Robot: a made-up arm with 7 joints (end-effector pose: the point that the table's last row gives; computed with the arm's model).
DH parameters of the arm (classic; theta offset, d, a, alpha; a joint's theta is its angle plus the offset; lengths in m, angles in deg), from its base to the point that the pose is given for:
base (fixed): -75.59 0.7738 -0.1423 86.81
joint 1: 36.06 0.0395 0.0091 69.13
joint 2: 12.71 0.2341 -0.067 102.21
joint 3: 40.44 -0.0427 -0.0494 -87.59
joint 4: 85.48 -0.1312 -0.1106 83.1
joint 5: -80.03 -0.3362 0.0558 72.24
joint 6: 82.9 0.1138 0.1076 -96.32
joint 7: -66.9 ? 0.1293 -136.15
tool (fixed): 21.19 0.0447 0 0
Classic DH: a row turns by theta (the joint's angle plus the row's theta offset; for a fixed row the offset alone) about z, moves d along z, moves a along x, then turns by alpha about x.
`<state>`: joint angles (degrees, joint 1 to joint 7).
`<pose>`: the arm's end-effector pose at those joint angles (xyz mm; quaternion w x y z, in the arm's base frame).
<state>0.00 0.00 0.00 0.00 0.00 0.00 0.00</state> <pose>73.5 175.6 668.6 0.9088 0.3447 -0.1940 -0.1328</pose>
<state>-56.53 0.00 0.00 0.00 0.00 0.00 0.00</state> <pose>56.9 251.9 720.7 0.6619 0.6990 -0.0122 -0.2703</pose>
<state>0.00 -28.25 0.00 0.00 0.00 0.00 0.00</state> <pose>3.2 231.9 644.0 0.9141 0.4036 0.0218 -0.0308</pose>
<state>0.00 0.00 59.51 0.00 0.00 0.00 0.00</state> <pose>75.2 4.4 746.0 0.6144 0.7464 -0.1138 -0.2289</pose>
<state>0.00 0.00 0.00 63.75 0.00 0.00 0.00</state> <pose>27.2 -102.4 668.6 0.7016 0.1903 -0.3467 -0.5927</pose>
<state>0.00 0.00 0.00 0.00 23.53 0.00 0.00</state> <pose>78.2 168.7 728.5 0.8424 0.3724 -0.3800 -0.0854</pose>
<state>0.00 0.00 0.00 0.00 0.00 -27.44 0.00</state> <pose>48.3 130.5 768.0 0.9690 0.1144 -0.1737 -0.1333</pose>
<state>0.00 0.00 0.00 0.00 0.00 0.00 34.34</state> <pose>0.6 146.8 665.4 0.8285 0.2781 -0.2754 -0.4004</pose>
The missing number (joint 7, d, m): 0.1657
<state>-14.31 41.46 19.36 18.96 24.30 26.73 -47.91</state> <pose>157.9 -29.7 891.6 0.6172 0.3768 -0.6889 0.0490</pose>
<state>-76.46 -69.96 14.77 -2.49 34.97 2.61 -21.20</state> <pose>26.9 210.2 888.9 0.0912 0.9910 0.0808 0.0549</pose>
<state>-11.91 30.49 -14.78 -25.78 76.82 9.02 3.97</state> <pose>44.5 275.2 797.1 0.5262 0.3757 -0.7450 0.1642</pose>
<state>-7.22 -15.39 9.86 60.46 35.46 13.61 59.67</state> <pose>16.0 6.3 594.0 0.3112 0.2029 -0.4639 -0.8042</pose>
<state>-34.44 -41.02 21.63 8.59 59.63 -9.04 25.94</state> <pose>2.9 94.3 689.6 0.5278 0.6444 -0.1616 -0.5293</pose>
